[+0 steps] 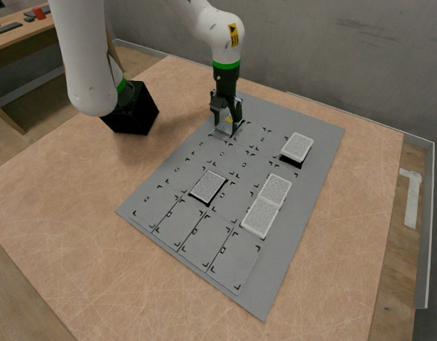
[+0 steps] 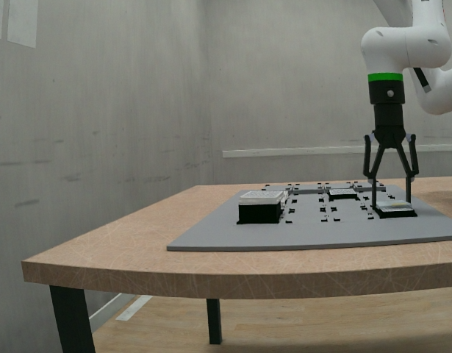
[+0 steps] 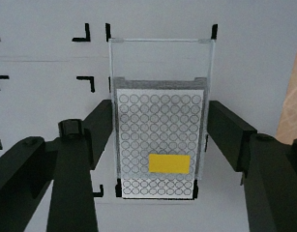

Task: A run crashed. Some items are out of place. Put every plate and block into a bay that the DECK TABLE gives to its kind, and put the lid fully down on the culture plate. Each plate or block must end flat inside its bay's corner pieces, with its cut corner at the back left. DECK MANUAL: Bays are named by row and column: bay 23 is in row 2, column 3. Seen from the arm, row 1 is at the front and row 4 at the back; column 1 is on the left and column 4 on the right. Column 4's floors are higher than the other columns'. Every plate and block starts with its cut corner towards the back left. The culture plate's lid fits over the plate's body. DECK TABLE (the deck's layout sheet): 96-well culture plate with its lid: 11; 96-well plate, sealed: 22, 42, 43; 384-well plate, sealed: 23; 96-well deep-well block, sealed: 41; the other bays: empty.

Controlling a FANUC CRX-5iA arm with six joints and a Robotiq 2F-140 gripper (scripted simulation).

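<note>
Now: the clear lid 20 mm below my hand. From my hand the other things lie so: black deep-well block 320 mm ahead, 20 mm to the left, 20 mm below; then black sealed plate 100 mm ahead, 300 mm to the right, 30 mm below.
</note>
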